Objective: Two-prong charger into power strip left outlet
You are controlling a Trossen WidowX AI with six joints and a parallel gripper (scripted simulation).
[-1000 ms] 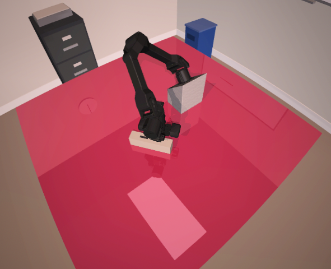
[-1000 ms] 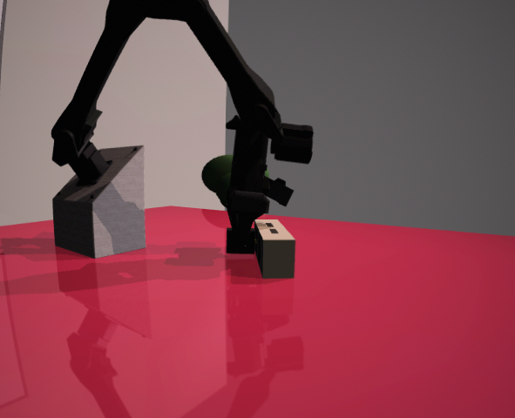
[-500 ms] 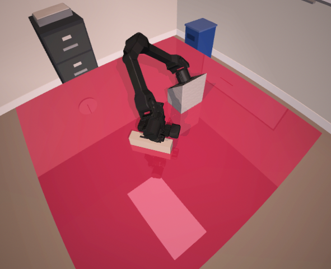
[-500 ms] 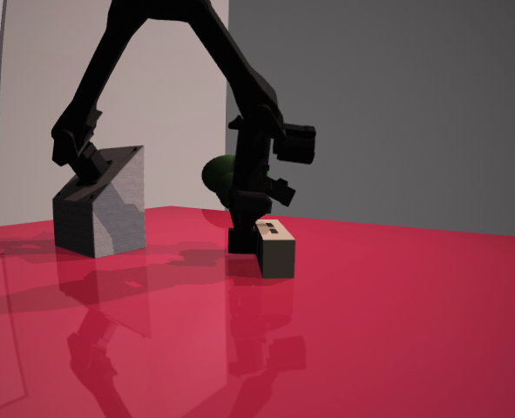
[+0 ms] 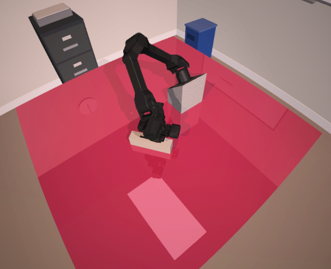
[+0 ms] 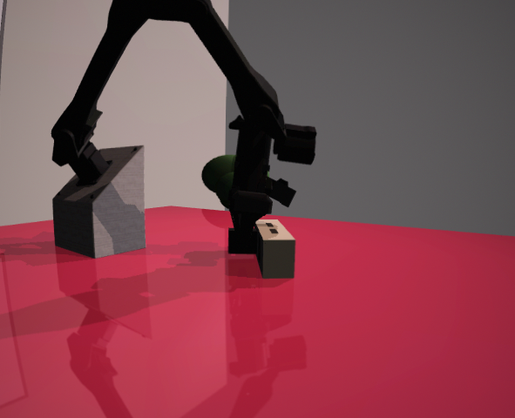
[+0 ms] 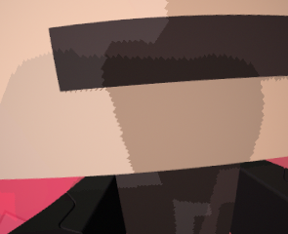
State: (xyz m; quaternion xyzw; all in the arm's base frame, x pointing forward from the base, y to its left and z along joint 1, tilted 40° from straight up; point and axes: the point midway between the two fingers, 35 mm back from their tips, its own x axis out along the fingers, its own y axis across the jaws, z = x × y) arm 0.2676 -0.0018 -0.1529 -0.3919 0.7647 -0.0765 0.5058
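My gripper tip is 10 mm short of the charger, 10 mm to the right of it and 10 mm below it.
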